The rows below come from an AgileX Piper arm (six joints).
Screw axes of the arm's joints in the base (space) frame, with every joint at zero. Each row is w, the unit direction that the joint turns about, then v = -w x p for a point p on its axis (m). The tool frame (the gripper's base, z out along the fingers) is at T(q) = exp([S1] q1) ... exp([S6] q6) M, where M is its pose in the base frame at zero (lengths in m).
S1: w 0 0 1 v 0 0 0
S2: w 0 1 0 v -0.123 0 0
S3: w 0 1 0 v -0.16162 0 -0.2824
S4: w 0.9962 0 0.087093 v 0 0.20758 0
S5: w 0 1 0 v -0.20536 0 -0.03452
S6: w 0.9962 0 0.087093 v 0 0.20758 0
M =
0.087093 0 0.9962 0.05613
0 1 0 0
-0.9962 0 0.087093 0.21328
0 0 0 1
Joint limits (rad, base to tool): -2.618..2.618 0..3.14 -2.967..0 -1.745..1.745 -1.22..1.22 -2.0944..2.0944
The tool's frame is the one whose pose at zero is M.
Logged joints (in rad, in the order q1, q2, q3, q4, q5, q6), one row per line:
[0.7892 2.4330 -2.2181 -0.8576 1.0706 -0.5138]
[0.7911 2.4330 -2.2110 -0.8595 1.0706 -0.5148]
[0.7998 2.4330 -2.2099 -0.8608 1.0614 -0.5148]
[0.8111 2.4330 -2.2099 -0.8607 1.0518 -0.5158]
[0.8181 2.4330 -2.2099 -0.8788 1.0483 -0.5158]
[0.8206 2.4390 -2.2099 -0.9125 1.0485 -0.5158]
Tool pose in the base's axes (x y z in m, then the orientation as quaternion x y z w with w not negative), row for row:
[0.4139 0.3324 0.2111 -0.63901 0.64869 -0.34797 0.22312]
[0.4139 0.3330 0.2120 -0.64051 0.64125 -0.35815 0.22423]
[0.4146 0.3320 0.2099 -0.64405 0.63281 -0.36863 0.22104]
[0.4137 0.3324 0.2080 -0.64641 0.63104 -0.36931 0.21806]
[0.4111 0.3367 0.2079 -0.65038 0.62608 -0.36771 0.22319]
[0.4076 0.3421 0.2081 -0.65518 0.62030 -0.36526 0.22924]
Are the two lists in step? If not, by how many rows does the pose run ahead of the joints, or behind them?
The pose runs 2 rows behind the joints: the pose in row i belongs to the joints in row i - 2.
